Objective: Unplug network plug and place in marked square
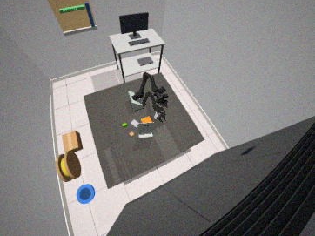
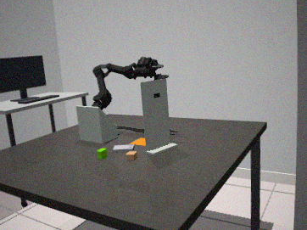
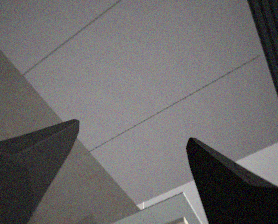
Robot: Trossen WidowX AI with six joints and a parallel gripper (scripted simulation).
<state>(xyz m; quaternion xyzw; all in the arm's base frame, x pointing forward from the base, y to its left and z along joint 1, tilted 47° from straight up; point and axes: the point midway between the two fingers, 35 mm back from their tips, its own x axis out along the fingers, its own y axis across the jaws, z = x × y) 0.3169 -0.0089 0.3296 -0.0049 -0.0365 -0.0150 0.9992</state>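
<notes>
Right now the grey network plug is 260 mm to the right of my gripper tip, 100 mm below it and 60 mm ahead of it. Round my gripper tip: upright panel (260 mm to the right, 210 mm below, 80 mm ahead); then orange marked square (380 mm below, 180 mm to the right, 70 mm behind).
</notes>
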